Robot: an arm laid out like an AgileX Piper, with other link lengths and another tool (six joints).
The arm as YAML. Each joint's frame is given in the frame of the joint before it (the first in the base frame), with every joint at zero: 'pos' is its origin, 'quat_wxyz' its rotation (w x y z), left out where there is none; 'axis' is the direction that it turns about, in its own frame. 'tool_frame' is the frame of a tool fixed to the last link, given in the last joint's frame.
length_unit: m
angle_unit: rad
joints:
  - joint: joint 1
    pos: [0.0, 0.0, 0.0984]
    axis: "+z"
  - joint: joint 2
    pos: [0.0, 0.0, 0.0]
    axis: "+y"
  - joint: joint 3
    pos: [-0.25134, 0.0, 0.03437]
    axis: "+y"
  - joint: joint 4
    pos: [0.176, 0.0, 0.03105]
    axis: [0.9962, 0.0, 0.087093]
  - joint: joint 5
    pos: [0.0, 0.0, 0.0]
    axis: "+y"
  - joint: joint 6
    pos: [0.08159, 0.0, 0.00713]
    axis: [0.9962, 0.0, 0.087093]
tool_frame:
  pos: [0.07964, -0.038, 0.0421]
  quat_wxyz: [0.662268, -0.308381, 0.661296, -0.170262]
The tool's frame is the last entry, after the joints.
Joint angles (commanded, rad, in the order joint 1, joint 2, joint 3, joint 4, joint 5, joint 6), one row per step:
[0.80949 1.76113 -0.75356 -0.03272 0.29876 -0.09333]
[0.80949 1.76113 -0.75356 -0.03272 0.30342 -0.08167]
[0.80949 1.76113 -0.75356 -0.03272 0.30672 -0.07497]
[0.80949 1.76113 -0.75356 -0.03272 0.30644 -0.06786]
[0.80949 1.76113 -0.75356 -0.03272 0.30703 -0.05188]
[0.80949 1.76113 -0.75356 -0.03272 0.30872 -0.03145]
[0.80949 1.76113 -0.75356 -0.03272 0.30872 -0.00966]
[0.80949 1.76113 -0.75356 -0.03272 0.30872 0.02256]
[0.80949 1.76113 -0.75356 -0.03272 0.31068 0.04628]
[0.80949 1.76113 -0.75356 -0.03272 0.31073 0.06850]
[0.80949 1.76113 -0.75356 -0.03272 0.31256 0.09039]
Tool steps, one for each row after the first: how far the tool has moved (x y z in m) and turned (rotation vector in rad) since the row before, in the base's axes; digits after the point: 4 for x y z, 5 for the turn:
[-0.0004 -0.0011 -0.0006 -0.00062 0.00594 -0.01105]
[-0.0003 -0.0007 -0.0004 -0.00083 0.00381 -0.00637]
[0.0001 -0.0003 -0.0001 0.00191 0.00150 -0.00669]
[0.0000 -0.0009 -0.0002 0.00339 0.00419 -0.01506]
[-0.0001 -0.0012 -0.0004 0.00363 0.00596 -0.01927]
[0.0001 -0.0011 -0.0003 0.00520 0.00514 -0.02053]
[0.0001 -0.0016 -0.0004 0.00768 0.00760 -0.03035]
[-0.0002 -0.0014 -0.0005 0.00419 0.00689 -0.02239]
[0.0000 -0.0011 -0.0003 0.00523 0.00524 -0.02095]
[-0.0002 -0.0013 -0.0004 0.00382 0.00634 -0.02068]

